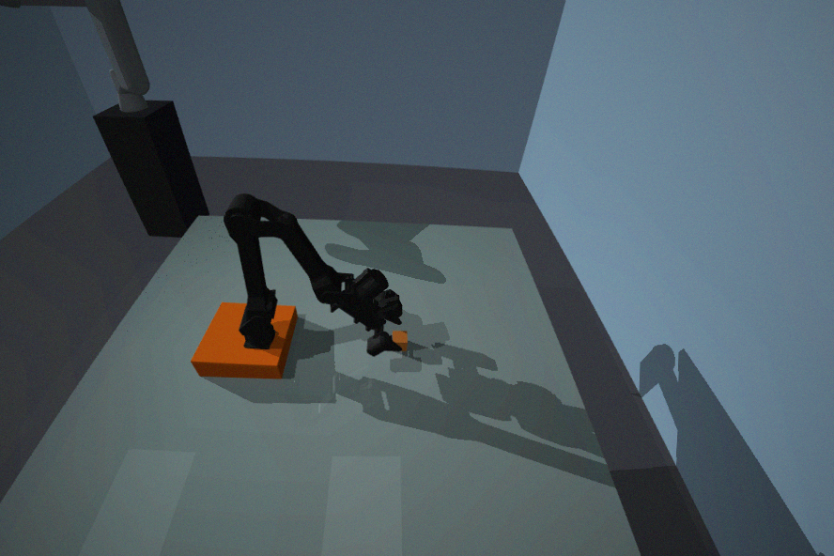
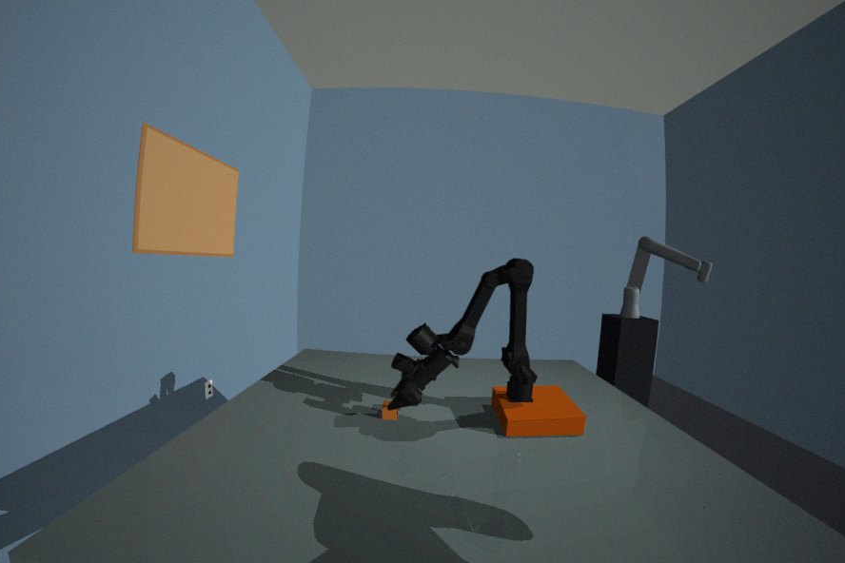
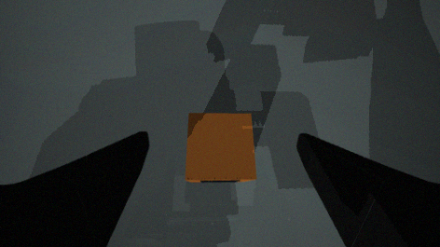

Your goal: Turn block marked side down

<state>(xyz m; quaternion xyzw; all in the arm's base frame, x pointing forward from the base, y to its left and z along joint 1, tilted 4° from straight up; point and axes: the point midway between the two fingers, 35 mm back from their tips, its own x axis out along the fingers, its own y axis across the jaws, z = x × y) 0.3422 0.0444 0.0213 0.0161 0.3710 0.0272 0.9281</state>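
Right now the orange block is 1 cm behind my gripper tip and 2 cm below it.
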